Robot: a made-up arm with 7 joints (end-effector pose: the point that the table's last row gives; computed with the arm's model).
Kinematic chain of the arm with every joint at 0, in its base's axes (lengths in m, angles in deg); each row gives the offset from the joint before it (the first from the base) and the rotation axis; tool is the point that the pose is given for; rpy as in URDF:
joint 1: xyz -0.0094 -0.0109 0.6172 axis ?
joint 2: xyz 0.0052 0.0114 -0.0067 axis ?
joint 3: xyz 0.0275 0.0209 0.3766 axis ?
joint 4: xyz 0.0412 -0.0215 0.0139 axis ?
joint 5: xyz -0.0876 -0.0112 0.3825 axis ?
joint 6: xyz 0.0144 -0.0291 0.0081 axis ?
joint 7: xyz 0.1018 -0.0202 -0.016 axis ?
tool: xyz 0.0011 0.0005 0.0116 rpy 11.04 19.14 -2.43
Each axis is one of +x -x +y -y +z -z.
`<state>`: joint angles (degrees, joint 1 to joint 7).
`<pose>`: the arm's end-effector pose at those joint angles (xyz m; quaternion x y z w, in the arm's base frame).
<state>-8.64 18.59 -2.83 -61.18 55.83 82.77 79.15</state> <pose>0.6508 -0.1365 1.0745 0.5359 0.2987 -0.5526 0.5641</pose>
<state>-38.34 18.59 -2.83 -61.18 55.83 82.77 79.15</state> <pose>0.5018 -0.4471 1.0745 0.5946 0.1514 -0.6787 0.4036</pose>
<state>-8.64 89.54 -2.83 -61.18 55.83 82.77 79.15</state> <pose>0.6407 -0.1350 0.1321 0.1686 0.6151 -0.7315 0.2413</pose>
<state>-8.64 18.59 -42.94 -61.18 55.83 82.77 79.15</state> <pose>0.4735 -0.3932 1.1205 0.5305 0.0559 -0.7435 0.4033</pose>
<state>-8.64 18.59 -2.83 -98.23 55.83 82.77 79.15</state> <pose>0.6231 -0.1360 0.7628 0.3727 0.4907 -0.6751 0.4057</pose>
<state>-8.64 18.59 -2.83 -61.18 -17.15 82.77 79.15</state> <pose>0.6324 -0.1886 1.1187 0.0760 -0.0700 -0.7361 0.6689</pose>
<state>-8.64 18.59 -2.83 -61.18 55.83 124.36 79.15</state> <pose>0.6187 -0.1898 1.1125 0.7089 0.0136 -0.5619 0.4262</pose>
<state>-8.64 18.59 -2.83 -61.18 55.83 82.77 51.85</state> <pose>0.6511 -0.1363 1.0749 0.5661 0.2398 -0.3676 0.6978</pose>
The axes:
joint 1: +z
joint 2: +y
joint 3: +z
joint 4: -y
joint 5: +z
joint 6: -y
joint 7: -z

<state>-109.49 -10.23 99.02 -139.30 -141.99 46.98 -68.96</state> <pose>0.4862 -0.1609 0.7693 -0.6095 0.7889 -0.0736 0.0279</pose>
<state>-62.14 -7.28 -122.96 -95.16 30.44 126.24 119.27</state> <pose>-0.5033 0.1665 1.0097 -0.1031 0.5073 0.2369 0.8221</pose>
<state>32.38 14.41 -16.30 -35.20 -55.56 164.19 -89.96</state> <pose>0.3073 0.1893 1.3785 -0.8484 -0.2725 0.3468 0.2929</pose>
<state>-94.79 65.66 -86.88 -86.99 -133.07 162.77 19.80</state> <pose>-0.4749 -0.4629 0.7045 -0.0094 0.8765 -0.0840 0.4739</pose>
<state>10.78 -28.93 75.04 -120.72 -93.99 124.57 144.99</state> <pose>-0.0992 0.5187 0.9144 0.3839 -0.5919 0.1490 0.6929</pose>
